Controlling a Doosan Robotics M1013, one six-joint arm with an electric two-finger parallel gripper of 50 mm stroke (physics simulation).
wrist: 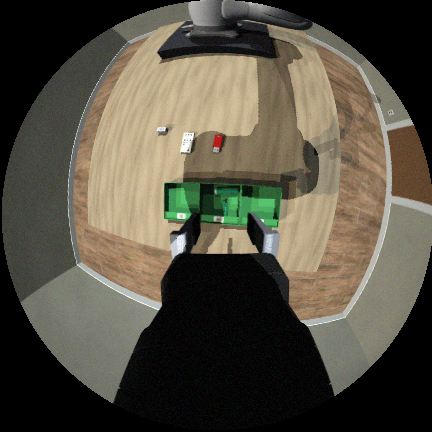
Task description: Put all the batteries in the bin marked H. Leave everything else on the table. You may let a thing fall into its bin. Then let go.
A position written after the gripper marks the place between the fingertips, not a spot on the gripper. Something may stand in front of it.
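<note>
Visible: a green three-part bin (180, 199); the gripper (223, 222).
</note>
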